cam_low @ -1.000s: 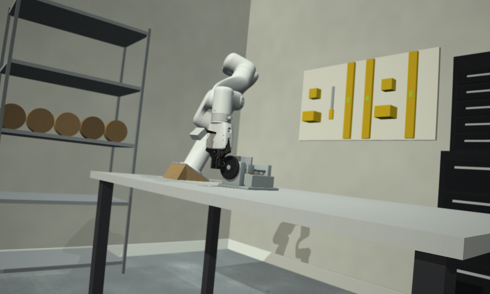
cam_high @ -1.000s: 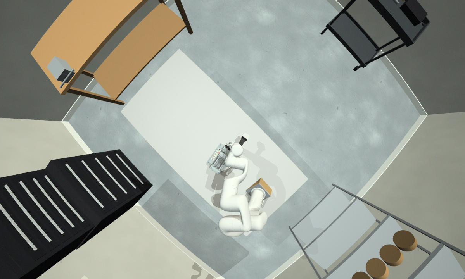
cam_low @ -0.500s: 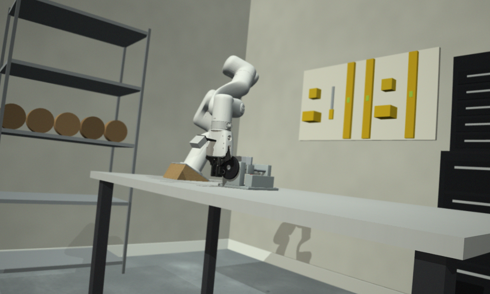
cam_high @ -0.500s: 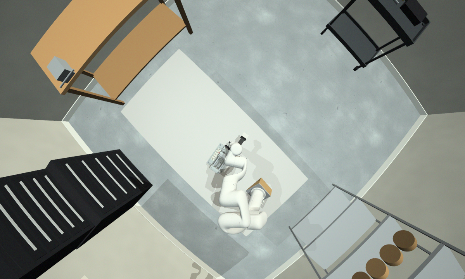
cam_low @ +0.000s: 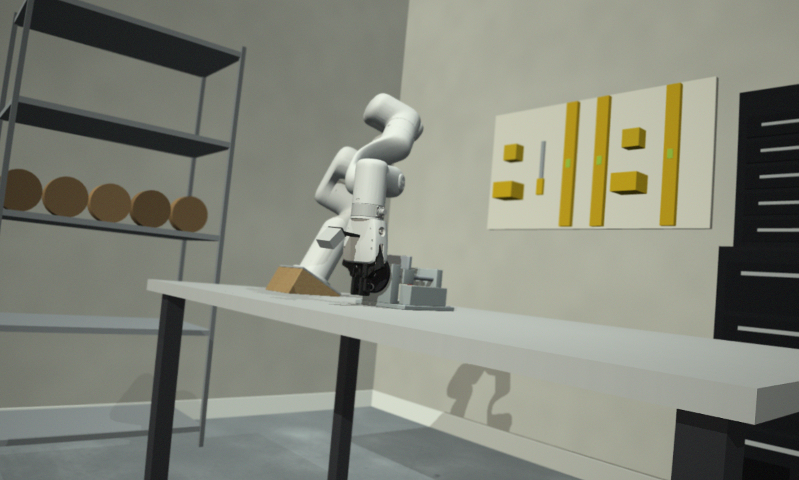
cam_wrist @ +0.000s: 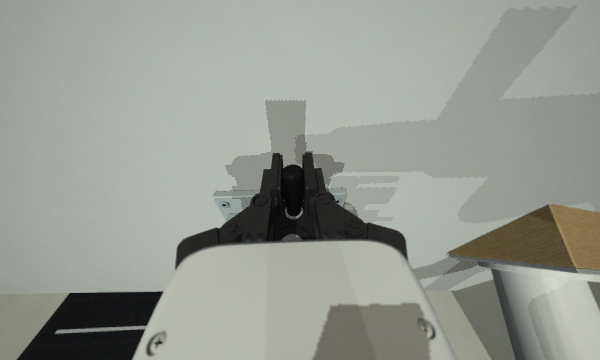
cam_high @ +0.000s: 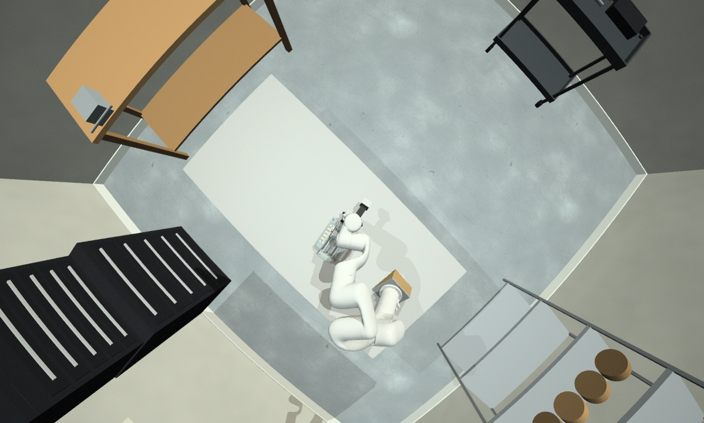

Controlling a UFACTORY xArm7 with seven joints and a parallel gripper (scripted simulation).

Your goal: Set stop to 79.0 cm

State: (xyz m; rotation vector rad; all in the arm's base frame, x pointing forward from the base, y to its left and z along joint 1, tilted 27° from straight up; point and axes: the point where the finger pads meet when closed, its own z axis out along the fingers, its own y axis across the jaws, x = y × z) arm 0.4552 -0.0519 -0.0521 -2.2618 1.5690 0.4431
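Now: hand 20 mm to the right of the black handwheel, 10 mm below it and 10 mm past it.
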